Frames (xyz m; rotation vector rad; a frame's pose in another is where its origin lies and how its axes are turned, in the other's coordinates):
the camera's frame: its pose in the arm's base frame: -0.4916 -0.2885 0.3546 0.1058 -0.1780 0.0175
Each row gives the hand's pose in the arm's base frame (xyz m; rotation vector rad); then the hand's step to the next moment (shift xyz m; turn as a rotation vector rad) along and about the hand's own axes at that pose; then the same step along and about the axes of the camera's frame.
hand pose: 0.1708 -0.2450 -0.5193 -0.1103 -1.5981 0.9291
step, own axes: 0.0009 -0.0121 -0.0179 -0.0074 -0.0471 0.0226
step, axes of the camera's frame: 0.0213 0.0014 0.0034 0.0059 -0.0443 0.0280
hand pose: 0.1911 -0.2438 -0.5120 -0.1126 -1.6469 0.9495
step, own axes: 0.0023 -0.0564 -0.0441 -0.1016 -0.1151 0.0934
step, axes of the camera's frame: 0.0653 -0.0112 0.0272 -0.0033 -0.1792 0.0129
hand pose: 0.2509 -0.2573 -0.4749 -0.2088 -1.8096 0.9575
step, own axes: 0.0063 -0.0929 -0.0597 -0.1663 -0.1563 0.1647
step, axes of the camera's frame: 0.0861 -0.0218 0.0659 -0.0283 -0.2800 -0.0006
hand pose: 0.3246 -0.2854 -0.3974 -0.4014 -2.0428 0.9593
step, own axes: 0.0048 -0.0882 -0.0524 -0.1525 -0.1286 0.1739
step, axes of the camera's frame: 0.0581 -0.0216 0.0819 -0.0480 -0.2597 -0.0162
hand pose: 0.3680 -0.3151 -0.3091 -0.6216 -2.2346 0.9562
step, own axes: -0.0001 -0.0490 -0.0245 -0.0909 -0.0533 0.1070
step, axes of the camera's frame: 0.0173 -0.0142 0.0500 -0.0303 -0.1439 -0.0305
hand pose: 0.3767 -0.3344 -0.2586 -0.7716 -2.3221 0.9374
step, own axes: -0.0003 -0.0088 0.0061 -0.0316 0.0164 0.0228
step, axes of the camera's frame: -0.0059 -0.0077 0.0045 0.0064 -0.0251 -0.0334
